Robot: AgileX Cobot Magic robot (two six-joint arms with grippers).
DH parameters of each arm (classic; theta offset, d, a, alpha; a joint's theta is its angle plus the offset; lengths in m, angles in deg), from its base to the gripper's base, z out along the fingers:
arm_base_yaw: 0 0.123 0 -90
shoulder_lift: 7.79 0 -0.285 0
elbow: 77.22 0 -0.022 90
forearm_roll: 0 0.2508 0 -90
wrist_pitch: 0 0 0.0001 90
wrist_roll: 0 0.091 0 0
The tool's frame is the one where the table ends.
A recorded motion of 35 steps. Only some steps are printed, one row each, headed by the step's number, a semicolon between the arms.
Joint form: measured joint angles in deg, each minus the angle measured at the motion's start. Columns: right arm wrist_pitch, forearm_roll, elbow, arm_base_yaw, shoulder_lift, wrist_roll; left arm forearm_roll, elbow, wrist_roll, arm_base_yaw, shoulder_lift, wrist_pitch.
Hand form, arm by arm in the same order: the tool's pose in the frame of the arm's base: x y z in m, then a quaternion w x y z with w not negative. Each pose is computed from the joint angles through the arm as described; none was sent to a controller.
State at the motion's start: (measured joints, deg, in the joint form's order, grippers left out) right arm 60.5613 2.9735 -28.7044 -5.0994 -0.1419 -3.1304; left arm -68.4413 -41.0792 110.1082 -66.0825 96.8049 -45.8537
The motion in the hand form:
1: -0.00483 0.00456 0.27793 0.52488 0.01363 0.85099 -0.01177; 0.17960 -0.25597 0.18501 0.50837 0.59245 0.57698 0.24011
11: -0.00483 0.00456 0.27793 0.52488 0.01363 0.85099 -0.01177; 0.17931 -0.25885 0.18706 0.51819 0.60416 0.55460 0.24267
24: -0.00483 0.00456 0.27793 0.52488 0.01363 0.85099 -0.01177; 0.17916 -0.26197 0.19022 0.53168 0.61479 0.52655 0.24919
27: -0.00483 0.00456 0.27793 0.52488 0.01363 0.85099 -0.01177; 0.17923 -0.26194 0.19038 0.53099 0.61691 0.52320 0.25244
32: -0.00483 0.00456 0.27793 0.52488 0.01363 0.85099 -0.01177; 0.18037 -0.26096 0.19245 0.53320 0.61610 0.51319 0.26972
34: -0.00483 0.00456 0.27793 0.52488 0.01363 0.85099 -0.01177; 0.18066 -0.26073 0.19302 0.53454 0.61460 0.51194 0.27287
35: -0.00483 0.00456 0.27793 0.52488 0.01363 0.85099 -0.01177; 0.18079 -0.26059 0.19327 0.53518 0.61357 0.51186 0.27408
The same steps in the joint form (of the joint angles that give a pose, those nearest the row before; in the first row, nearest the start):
1: 0.00 0.00 0.00 0.00 0.00 0.00; 0.62 0.00 0.00 0.00 0.00 0.00
11: 0.00 0.00 0.00 0.00 0.00 0.00; 3.74 0.00 0.00 0.00 0.00 0.00
24: 0.00 0.00 0.00 0.00 0.00 0.00; 7.54 0.00 0.00 0.00 0.00 -0.59
27: 0.00 0.00 0.00 0.00 0.00 0.00; 7.58 0.00 0.55 0.00 0.00 -0.70
32: 0.00 0.00 0.00 0.00 0.00 0.00; 7.71 0.00 2.11 0.00 0.00 -2.31
34: 0.00 0.00 0.00 0.00 0.00 0.00; 7.78 0.00 2.22 0.00 0.00 -2.73
35: 0.00 0.00 0.00 0.00 0.00 0.00; 7.77 0.00 2.22 0.00 0.00 -2.93

